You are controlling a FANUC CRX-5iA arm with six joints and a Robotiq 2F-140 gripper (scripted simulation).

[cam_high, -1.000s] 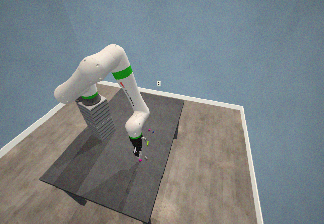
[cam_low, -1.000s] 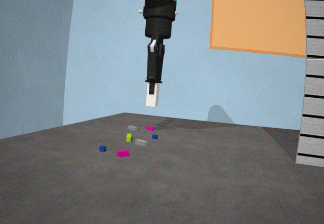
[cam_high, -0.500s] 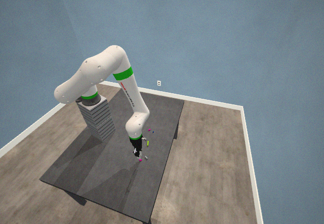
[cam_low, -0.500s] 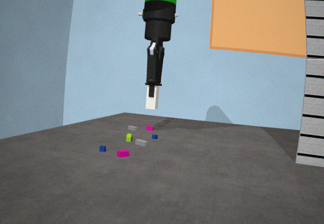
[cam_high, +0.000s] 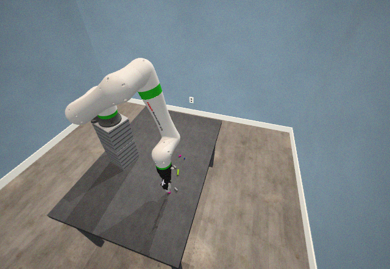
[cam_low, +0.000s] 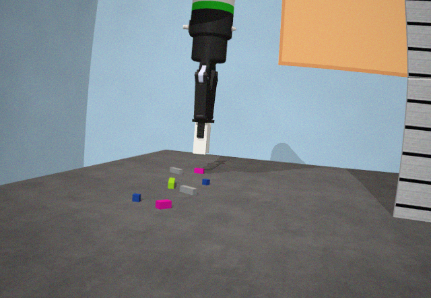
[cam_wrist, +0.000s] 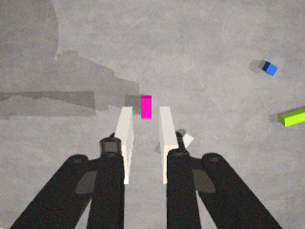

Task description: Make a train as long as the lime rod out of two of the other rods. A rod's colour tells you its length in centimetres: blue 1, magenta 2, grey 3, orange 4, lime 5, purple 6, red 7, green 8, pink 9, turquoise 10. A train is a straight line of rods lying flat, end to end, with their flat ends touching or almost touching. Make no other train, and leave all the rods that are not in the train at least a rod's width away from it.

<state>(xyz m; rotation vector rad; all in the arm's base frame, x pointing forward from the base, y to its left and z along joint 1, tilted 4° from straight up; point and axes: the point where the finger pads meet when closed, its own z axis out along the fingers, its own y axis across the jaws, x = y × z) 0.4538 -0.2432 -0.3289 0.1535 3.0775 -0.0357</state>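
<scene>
Now: the lime rod 17 cm to the left of my hand, 7 cm below it and 3 cm ahead of it.
</scene>
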